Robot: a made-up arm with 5 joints. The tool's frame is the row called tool.
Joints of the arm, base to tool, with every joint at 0 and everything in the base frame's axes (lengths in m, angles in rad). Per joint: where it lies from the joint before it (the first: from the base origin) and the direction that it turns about. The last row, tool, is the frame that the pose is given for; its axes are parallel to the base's.
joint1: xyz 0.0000 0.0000 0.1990 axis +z
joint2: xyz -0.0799 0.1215 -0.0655 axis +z
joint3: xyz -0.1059 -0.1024 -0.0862 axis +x
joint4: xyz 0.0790 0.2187 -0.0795 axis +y
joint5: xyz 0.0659 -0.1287 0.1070 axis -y
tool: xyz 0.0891 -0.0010 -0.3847
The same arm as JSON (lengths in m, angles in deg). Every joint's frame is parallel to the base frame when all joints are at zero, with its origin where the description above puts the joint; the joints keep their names.
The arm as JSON. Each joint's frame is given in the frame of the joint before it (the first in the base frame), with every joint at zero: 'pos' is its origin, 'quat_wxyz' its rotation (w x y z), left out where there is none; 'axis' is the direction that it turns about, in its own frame. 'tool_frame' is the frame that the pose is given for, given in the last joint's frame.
{"length_unit": "m", "angle_unit": "deg", "joints": [{"joint": "joint1", "pos": [0.0, 0.0, 0.199], "axis": [0.0, 0.0, 1.0]}, {"joint": "joint2", "pos": [-0.0799, 0.1215, -0.0655], "axis": [0.0, 0.0, 1.0]}, {"joint": "joint3", "pos": [-0.1059, -0.1024, -0.0862], "axis": [1.0, 0.0, 0.0]}, {"joint": "joint4", "pos": [0.079, 0.2187, -0.0795], "axis": [0.0, 1.0, 0.0]}, {"joint": "joint5", "pos": [0.0659, -0.1287, 0.107], "axis": [0.0, -1.0, 0.0]}], "tool_frame": {"pos": [0.0891, -0.001, -0.3847]}}
